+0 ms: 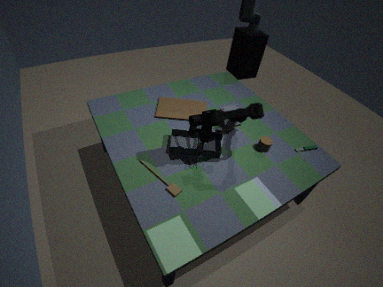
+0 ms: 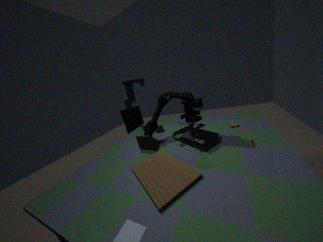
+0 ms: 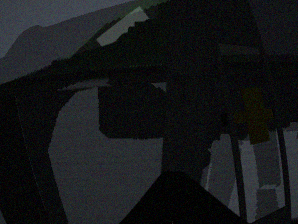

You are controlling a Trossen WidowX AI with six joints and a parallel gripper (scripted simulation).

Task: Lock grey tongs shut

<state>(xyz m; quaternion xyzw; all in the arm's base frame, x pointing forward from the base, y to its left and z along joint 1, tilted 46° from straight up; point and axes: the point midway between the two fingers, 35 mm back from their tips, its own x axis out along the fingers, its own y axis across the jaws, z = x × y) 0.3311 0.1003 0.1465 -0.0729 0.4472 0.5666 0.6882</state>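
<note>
My gripper tip is now 2 cm short of the roasting tin, 5 cm to the left of it and 5 cm above it. Also, from my gripper tip: wooden board 5 cm behind, 42 cm to the right, 7 cm below; small brown cylinder 40 cm behind, 10 cm to the left, 4 cm below.
</note>
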